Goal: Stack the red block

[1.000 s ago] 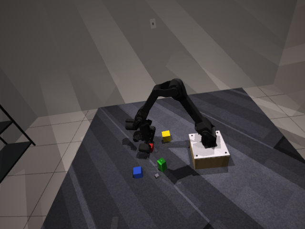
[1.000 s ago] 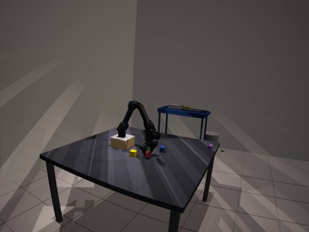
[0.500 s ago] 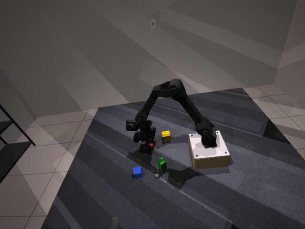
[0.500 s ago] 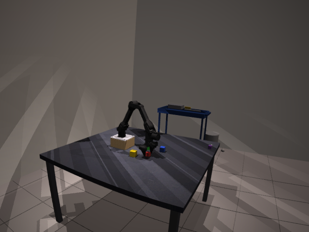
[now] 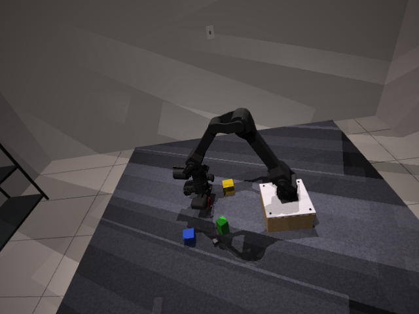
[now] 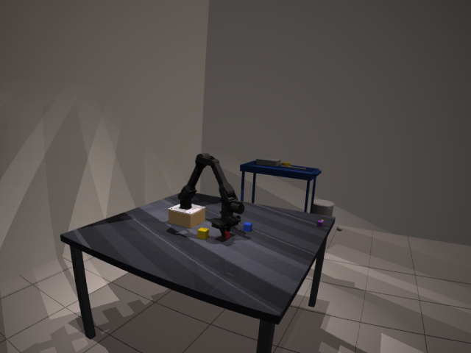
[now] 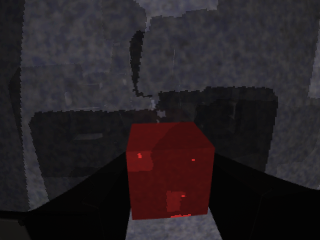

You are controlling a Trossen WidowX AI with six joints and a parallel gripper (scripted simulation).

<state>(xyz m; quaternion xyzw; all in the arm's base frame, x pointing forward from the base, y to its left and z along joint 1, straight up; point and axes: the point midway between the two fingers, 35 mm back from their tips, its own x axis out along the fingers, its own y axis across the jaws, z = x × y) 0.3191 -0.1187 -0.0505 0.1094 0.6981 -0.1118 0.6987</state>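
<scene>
My gripper tip is 200 mm to the right of the small grey piece and 20 mm past it. From my gripper tip the other things lie so: yellow block (110 mm behind, 60 mm to the right, 20 mm above); then blue block (160 mm to the left, 80 mm ahead, 10 mm above); then red block (10 mm above).
</scene>
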